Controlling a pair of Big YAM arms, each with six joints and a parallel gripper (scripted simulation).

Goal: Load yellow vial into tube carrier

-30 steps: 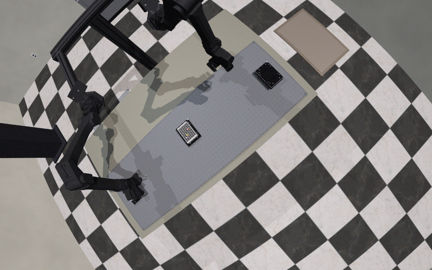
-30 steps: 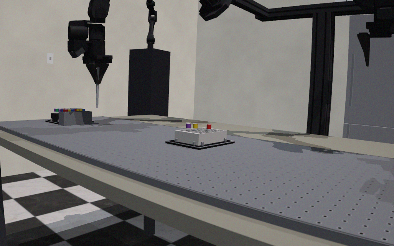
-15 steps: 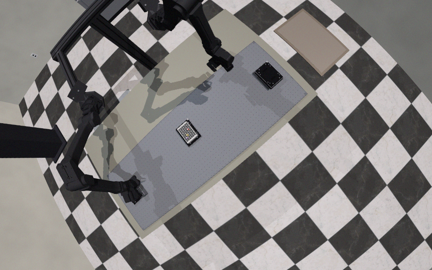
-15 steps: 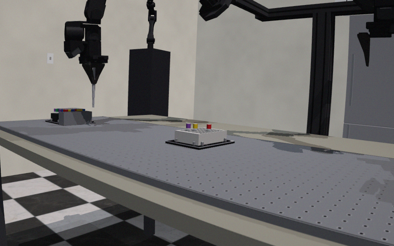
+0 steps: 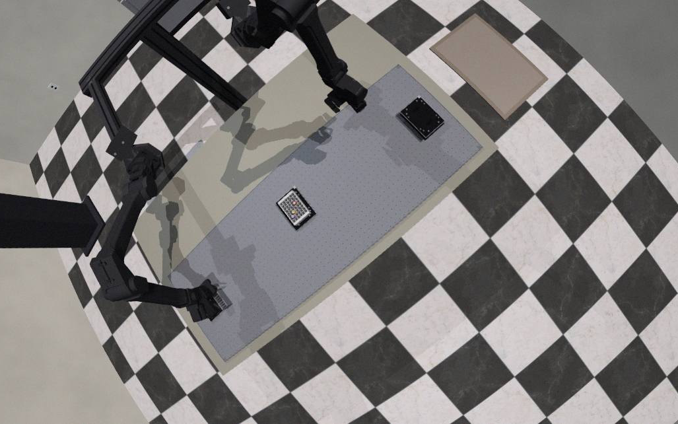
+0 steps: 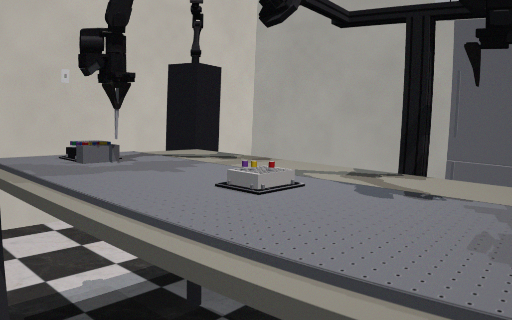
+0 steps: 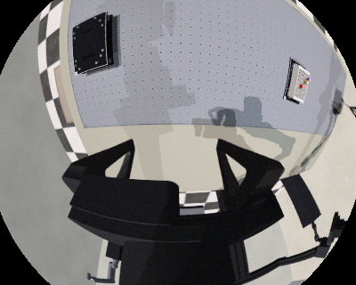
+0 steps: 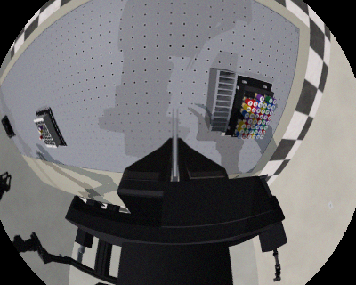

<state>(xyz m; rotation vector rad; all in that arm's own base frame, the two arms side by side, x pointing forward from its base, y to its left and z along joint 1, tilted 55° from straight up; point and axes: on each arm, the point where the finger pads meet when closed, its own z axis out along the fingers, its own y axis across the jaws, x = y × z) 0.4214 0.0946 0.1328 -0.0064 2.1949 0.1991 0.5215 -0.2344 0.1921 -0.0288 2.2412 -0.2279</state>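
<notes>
My right hand is 1 cm past the grey holder H1, 9 cm to the left of it and 15 cm above it. The rest, counted from my right hand: white tube carrier TC: 48 cm to the left, 15 cm below.
</notes>
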